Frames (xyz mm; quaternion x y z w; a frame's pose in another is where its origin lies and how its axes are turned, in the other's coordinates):
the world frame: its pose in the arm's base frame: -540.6 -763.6 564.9 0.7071 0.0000 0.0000 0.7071
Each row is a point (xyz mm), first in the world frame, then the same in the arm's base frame.
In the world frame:
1: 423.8 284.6 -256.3
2: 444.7 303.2 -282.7
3: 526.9 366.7 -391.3
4: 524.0 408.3 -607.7
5: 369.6 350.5 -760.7
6: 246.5 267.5 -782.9
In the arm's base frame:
1: -116.8 -507.3 849.5
2: -95.9 -480.9 868.1
3: -13.7 -372.3 931.6
4: -16.6 -155.9 973.2
5: -171.0 -2.9 915.4
6: -294.1 19.3 832.4

